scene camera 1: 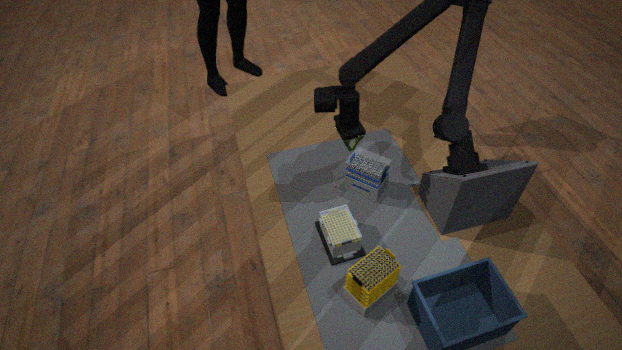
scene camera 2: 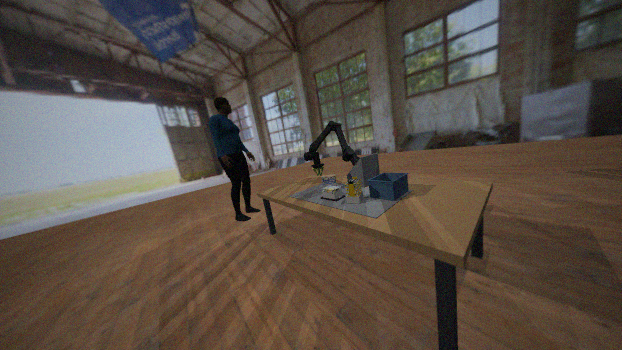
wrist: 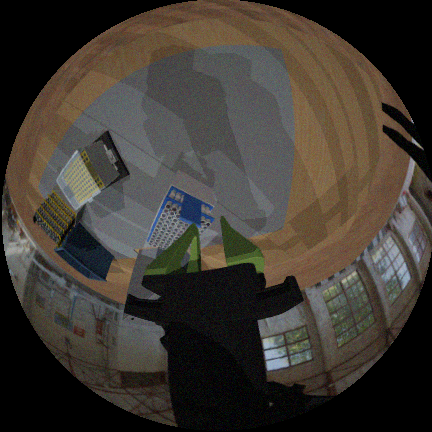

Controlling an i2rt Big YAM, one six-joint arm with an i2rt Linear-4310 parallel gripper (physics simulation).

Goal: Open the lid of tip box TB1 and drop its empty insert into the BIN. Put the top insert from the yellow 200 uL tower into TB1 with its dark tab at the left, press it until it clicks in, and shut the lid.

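Observation:
Tip box TB1 (scene camera 1: 341, 231) (scene camera 2: 332, 193) (wrist: 82, 179) is pale, with a yellowish grid showing at its top. It stands on a dark base, and its lid looks shut. The yellow 200 uL tower (scene camera 1: 375, 274) (scene camera 2: 353, 188) (wrist: 55, 216) stands beside it; a dark tab (scene camera 1: 357, 280) shows on the tower's top layer. The blue BIN (scene camera 1: 450, 286) (scene camera 2: 382, 189) (wrist: 82, 257) stands beyond the tower. My gripper (scene camera 1: 352, 145) (scene camera 2: 318, 171) (wrist: 208, 223) is open, its green fingertips a little apart with nothing between them. It hangs beside and above the blue tower, away from TB1 and the yellow tower.
The blue tip-rack tower (scene camera 1: 367, 171) (scene camera 2: 329, 179) (wrist: 172, 217) stands on the grey mat (scene camera 1: 300, 175) (wrist: 255, 130), close to my fingers and at an angle to the mat's edges. The arm's grey mount (scene camera 1: 485, 200) (scene camera 2: 369, 167) stands at the mat's side. A person (scene camera 1: 237, 30) (scene camera 2: 229, 142) stands beyond the table.

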